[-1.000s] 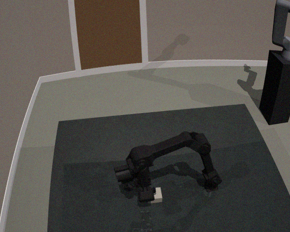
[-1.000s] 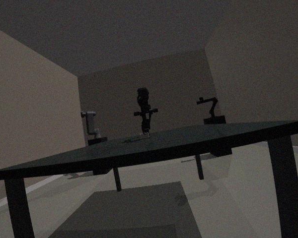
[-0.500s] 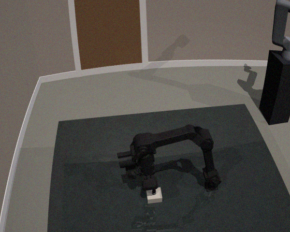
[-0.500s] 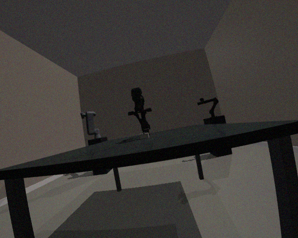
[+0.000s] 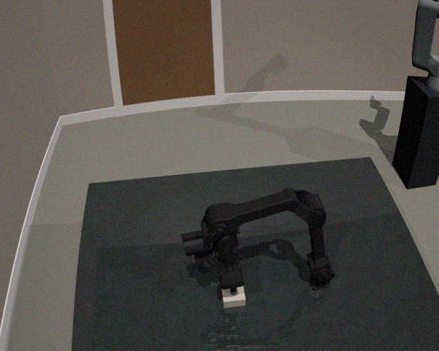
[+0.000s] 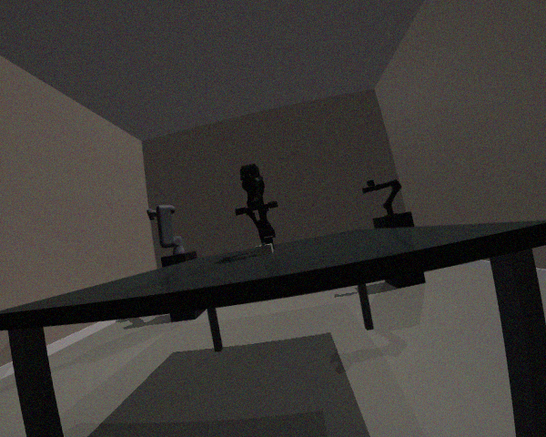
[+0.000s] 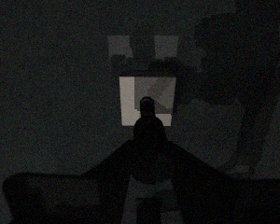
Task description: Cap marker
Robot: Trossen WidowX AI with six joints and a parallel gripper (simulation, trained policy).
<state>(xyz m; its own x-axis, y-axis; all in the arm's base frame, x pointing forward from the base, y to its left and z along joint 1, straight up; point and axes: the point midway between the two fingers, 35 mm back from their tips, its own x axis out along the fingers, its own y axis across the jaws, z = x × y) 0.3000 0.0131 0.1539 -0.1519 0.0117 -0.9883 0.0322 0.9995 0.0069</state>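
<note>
Right now the dark cap is 1 cm ahead of my gripper tip and 1 cm above it. The rest, counted from my gripper tip: pale holder block 10 cm below.
</note>
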